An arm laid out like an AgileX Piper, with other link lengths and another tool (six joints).
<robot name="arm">
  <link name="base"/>
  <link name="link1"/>
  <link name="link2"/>
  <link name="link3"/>
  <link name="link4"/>
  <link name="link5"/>
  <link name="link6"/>
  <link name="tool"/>
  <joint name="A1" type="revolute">
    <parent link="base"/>
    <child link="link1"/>
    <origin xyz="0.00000 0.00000 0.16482" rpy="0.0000 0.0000 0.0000"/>
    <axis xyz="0 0 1"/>
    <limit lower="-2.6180" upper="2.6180"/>
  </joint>
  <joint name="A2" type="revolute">
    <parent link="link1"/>
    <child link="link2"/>
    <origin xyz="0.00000 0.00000 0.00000" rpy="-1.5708 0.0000 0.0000"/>
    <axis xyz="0 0 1"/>
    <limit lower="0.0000" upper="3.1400"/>
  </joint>
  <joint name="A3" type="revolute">
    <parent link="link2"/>
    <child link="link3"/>
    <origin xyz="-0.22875 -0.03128 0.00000" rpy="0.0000 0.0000 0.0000"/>
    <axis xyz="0 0 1"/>
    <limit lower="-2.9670" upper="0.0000"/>
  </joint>
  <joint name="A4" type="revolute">
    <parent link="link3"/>
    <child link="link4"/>
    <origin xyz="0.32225 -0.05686 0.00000" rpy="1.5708 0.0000 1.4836"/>
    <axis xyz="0 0 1"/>
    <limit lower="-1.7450" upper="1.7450"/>
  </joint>
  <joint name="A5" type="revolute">
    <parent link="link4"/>
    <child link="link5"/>
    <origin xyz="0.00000 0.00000 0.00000" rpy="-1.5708 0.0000 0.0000"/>
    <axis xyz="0 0 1"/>
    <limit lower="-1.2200" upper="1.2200"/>
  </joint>
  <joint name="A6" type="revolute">
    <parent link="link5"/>
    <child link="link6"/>
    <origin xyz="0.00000 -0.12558 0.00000" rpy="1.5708 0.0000 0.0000"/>
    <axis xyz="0 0 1"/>
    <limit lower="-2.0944" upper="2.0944"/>
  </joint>
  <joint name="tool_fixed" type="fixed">
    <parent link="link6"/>
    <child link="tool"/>
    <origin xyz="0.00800 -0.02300 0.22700" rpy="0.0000 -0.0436 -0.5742"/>
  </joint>
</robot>
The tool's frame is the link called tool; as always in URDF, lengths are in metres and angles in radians.
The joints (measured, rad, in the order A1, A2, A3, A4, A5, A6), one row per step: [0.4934, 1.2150, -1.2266, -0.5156, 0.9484, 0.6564]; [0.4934, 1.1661, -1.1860, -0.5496, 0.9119, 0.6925]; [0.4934, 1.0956, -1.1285, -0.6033, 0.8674, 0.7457]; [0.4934, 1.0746, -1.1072, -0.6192, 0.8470, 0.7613]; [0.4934, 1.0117, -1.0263, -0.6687, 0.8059, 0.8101]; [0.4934, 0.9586, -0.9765, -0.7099, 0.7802, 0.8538]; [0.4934, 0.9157, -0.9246, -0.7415, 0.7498, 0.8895]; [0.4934, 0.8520, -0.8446, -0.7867, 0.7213, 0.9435]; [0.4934, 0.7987, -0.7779, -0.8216, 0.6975, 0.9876]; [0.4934, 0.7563, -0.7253, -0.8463, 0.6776, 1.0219]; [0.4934, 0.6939, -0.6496, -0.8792, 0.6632, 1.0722]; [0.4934, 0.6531, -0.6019, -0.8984, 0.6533, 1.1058]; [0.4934, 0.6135, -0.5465, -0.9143, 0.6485, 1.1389]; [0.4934, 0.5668, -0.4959, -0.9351, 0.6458, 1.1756]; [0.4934, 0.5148, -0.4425, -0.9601, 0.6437, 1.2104]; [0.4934, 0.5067, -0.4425, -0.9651, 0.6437, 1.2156]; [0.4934, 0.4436, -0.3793, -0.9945, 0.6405, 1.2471]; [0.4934, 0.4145, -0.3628, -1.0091, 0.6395, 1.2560]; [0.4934, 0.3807, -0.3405, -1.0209, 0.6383, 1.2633]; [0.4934, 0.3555, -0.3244, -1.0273, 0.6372, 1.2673]
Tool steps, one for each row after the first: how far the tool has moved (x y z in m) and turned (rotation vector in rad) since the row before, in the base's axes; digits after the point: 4 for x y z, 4 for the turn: [0.0017, -0.0040, 0.0137, 0.0155, -0.0535, -0.0076]; [0.0004, -0.0076, 0.0192, 0.0179, -0.0731, -0.0126]; [0.0006, -0.0006, 0.0048, 0.0058, -0.0232, 0.0014]; [-0.0036, -0.0069, 0.0003, 0.0033, -0.0396, -0.0058]; [-0.0028, -0.0059, 0.0082, 0.0118, -0.0424, -0.0087]; [-0.0023, -0.0020, 0.0012, 0.0090, -0.0294, 0.0011]; [-0.0061, -0.0061, -0.0045, 0.0099, -0.0280, -0.0069]; [-0.0052, -0.0039, -0.0049, 0.0102, -0.0215, -0.0029]; [-0.0041, -0.0018, -0.0045, 0.0107, -0.0161, 0.0002]; [-0.0075, -0.0057, -0.0097, 0.0155, -0.0141, -0.0091]; [-0.0046, -0.0028, -0.0060, 0.0139, -0.0099, -0.0050]; [-0.0057, -0.0040, -0.0129, 0.0108, 0.0025, -0.0083]; [-0.0053, -0.0049, -0.0068, 0.0149, -0.0094, -0.0110]; [-0.0052, -0.0056, -0.0059, 0.0106, -0.0134, -0.0105]; [-0.0001, -0.0007, 0.0042, 0.0043, -0.0098, -0.0018]; [-0.0056, -0.0060, -0.0065, 0.0047, -0.0172, -0.0079]; [-0.0015, -0.0025, 0.0046, 0.0018, -0.0190, -0.0022]; [-0.0021, -0.0024, 0.0025, 0.0023, -0.0167, -0.0015]; [-0.0016, -0.0014, 0.0017, 0.0028, -0.0118, -0.0005]
